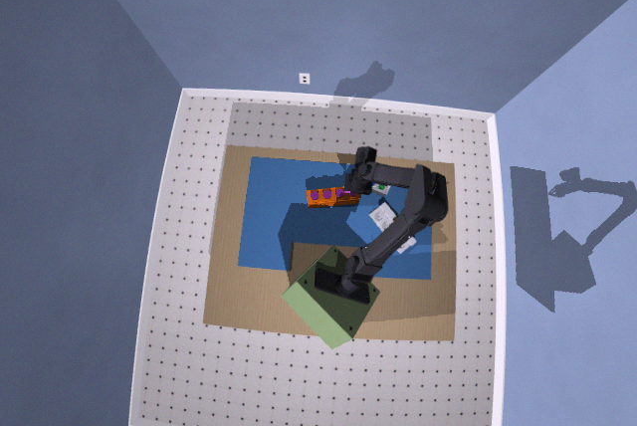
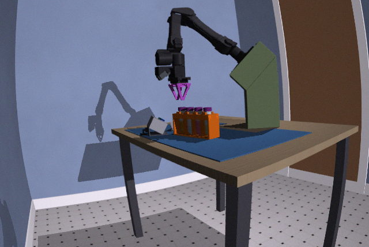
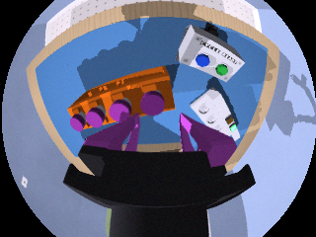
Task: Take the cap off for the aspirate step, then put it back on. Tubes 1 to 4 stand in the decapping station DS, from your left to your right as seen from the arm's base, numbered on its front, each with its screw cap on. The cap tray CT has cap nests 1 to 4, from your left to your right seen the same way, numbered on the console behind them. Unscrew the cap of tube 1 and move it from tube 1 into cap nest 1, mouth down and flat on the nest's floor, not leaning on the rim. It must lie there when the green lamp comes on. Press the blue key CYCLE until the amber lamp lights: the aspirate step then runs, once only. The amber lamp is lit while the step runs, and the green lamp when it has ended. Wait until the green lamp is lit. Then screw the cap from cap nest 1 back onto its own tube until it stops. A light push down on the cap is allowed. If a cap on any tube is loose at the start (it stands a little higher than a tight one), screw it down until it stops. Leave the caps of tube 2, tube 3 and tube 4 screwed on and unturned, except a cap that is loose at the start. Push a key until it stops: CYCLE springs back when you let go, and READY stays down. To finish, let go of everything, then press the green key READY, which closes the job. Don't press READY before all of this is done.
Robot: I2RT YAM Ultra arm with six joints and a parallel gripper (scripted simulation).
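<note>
Now: the green key READY 13 cm to the right of my hand, 9 cm below it and 4 cm ahead of it. From my hand the other things lie so: blue key CYCLE (9 cm below, 8 cm to the right, 5 cm ahead); grey key box (11 cm below, 10 cm to the right, 6 cm ahead).
</note>
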